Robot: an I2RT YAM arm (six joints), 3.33 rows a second.
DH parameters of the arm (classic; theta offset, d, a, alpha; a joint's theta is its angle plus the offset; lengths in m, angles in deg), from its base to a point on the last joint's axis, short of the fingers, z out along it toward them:
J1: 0 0.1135 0.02 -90
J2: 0 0 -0.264 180
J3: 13.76 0 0.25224 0
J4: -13.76 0 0.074 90
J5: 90 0 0 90
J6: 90 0.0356 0 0
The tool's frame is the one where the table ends.
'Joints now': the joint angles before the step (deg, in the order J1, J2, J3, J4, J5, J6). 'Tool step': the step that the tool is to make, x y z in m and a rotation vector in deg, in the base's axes. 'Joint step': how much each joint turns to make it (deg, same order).
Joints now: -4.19, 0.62, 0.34, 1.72, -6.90, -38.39
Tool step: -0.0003, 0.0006, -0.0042, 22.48, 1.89, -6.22
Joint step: 3.50, -0.45, 0.00, -2.58, 9.95, 22.31
